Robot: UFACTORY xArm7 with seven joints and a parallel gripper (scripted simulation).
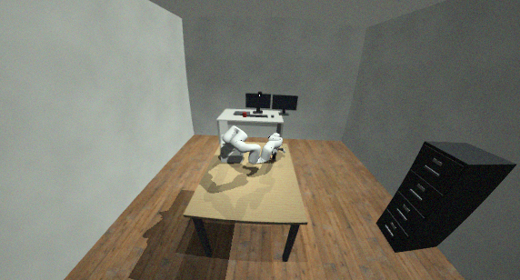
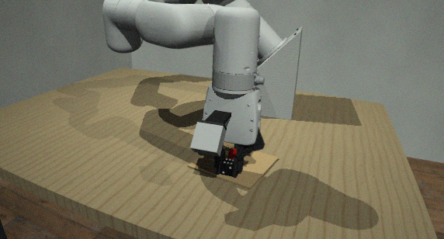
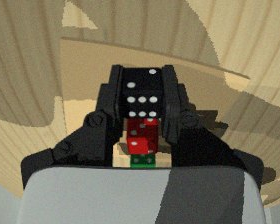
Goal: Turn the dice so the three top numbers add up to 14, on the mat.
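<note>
My gripper is now 1 cm above the black die. The rest, counted from my hand: red die 5 cm behind, 1 cm below; green die 10 cm behind, 1 cm below; tan mat 5 cm behind, 2 cm below.
</note>
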